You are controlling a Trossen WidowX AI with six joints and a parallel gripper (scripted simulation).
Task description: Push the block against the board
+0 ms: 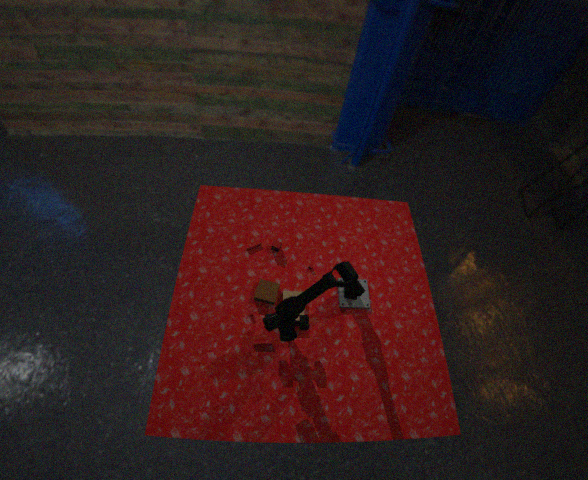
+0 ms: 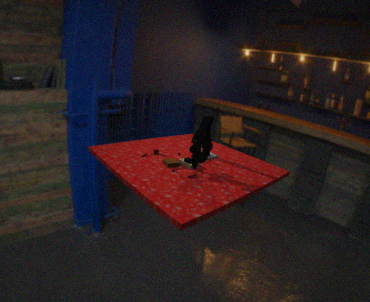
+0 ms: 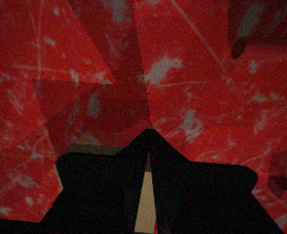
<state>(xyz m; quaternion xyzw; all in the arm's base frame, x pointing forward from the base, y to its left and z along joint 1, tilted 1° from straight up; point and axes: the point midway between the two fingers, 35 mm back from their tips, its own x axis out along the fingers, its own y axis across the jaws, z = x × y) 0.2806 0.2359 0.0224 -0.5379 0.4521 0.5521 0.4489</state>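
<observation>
My gripper tip is now 10 cm to the left of the tan board, 2 cm past it and 1 cm below it. The rest, counted from my gripper tip: brown square block 15 cm to the right, 12 cm ahead, 1 cm above.
</observation>
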